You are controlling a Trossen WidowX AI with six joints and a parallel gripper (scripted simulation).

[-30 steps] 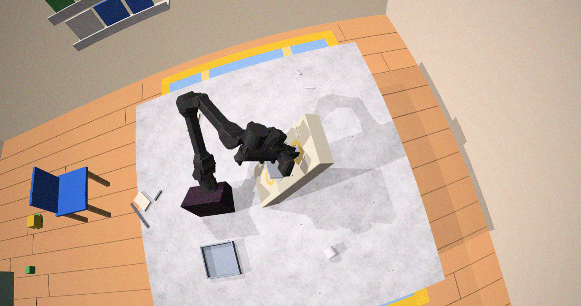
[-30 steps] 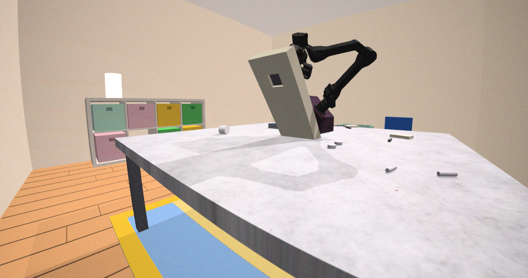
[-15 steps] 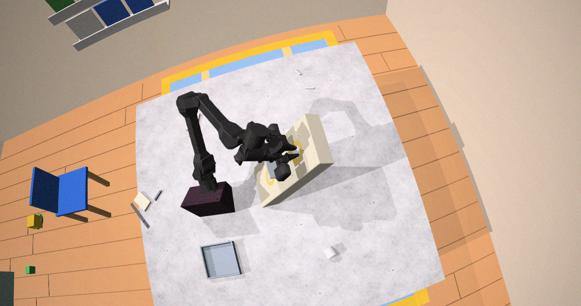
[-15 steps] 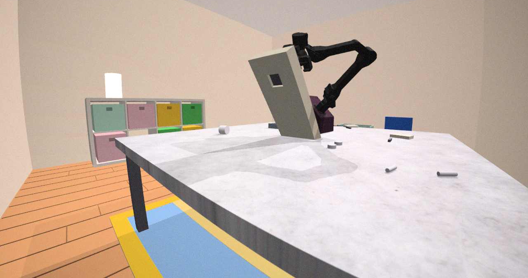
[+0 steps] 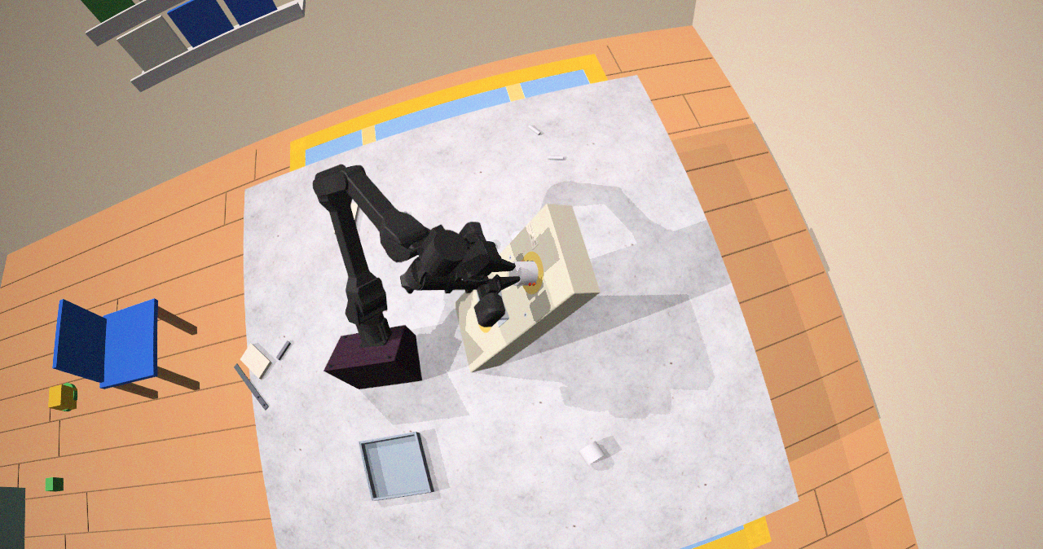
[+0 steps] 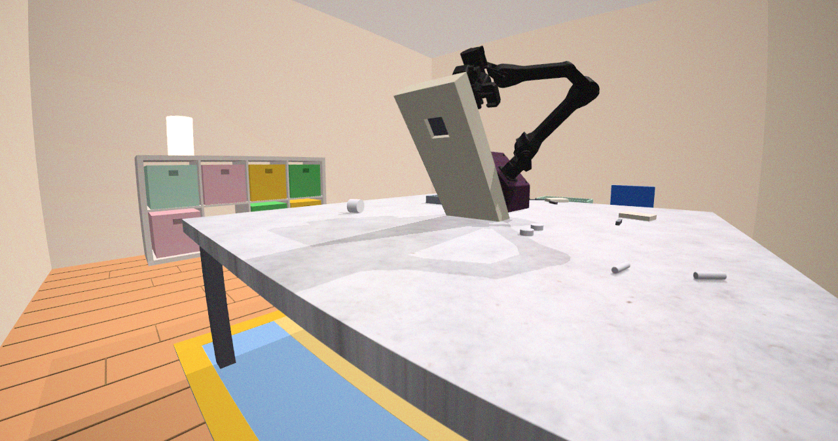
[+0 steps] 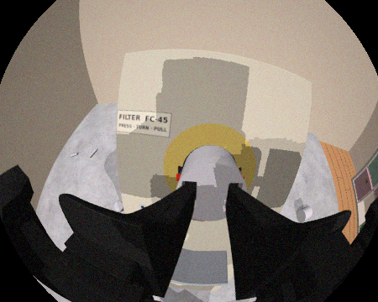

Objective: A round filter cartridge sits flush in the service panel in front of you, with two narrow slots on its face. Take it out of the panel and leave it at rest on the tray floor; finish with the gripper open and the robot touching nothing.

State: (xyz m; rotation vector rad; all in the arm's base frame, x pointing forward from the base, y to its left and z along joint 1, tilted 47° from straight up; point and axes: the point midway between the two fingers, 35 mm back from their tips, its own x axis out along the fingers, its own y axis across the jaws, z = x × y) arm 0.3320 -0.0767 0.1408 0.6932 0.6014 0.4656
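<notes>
Right now my gripper tip is 35 cm past the grey tray, 34 cm to the left of it and 28 cm above it. Round my gripper tip: grey round filter cartridge: 1 cm ahead, 1 cm below.
</notes>
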